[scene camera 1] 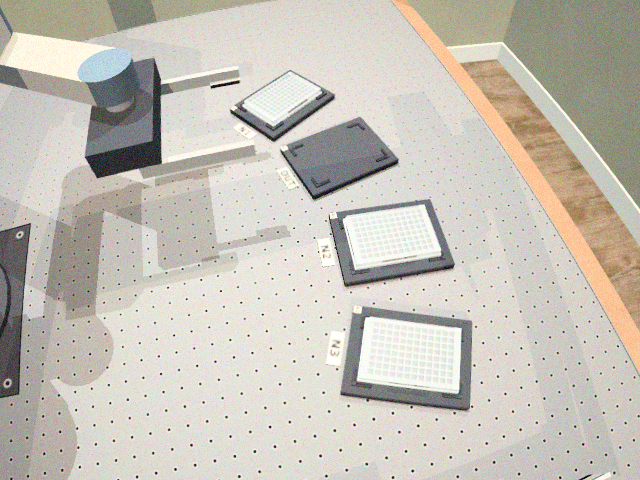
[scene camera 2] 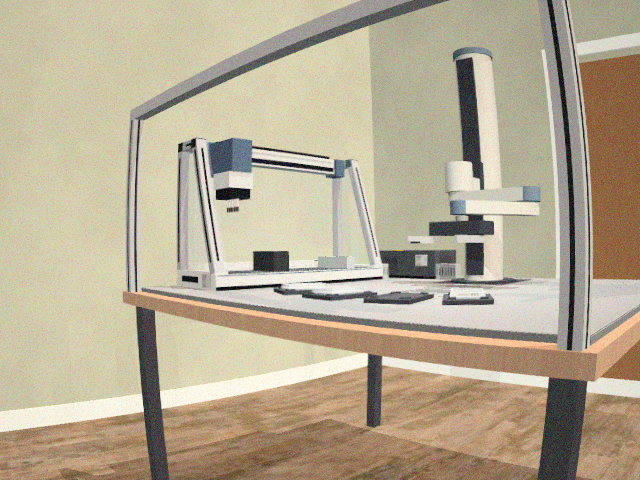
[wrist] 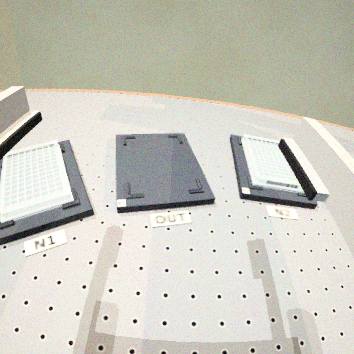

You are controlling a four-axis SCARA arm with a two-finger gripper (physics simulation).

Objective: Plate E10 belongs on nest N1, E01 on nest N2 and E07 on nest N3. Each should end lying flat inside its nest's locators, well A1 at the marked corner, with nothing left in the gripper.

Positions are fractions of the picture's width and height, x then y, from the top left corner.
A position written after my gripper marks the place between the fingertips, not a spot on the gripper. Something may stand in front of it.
Note:
I see my gripper (scene camera 1: 0.39, 0.22), a dark nest labelled out (scene camera 1: 0.54, 0.33), a nest N2 (scene camera 1: 0.60, 0.57), a dark nest N1 (scene camera 1: 0.40, 0.25) and a nest N3 (scene camera 1: 0.59, 0.82).
My gripper also shows in the wrist view (wrist: 0.45, 0.31). The dark nest labelled out is seen too in the wrist view (wrist: 0.45, 0.47). The nest N2 also shows in the wrist view (wrist: 0.76, 0.55).

